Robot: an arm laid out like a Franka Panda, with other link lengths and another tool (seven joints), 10 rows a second.
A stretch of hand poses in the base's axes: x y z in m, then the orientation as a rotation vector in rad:
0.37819, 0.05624, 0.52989, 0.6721, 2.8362, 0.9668
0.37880, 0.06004, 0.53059, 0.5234, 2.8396, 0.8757
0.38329, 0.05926, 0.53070, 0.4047, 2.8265, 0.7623
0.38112, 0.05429, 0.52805, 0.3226, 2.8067, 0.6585
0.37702, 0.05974, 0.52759, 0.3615, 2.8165, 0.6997
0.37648, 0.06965, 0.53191, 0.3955, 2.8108, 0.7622
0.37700, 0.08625, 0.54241, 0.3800, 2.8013, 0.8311
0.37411, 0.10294, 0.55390, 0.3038, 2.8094, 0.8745
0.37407, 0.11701, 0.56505, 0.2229, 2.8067, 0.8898
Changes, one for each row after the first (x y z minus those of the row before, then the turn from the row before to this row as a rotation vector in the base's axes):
0.00061, 0.00380, 0.00070, -0.0713, -0.0661, 0.0727
0.00449, -0.00078, 0.00011, -0.0845, -0.0664, 0.0517
-0.00217, -0.00497, -0.00265, -0.0764, -0.0548, 0.0319
-0.00410, 0.00545, -0.00046, 0.0310, 0.0247, -0.0164
-0.00054, 0.00991, 0.00432, 0.0456, 0.0128, -0.0147
0.00052, 0.01660, 0.01050, 0.0458, -0.0029, 0.0156
-0.00289, 0.01669, 0.01149, 0.0225, -0.0075, 0.0551
-0.00004, 0.01407, 0.01115, 0.0048, -0.0219, 0.0509

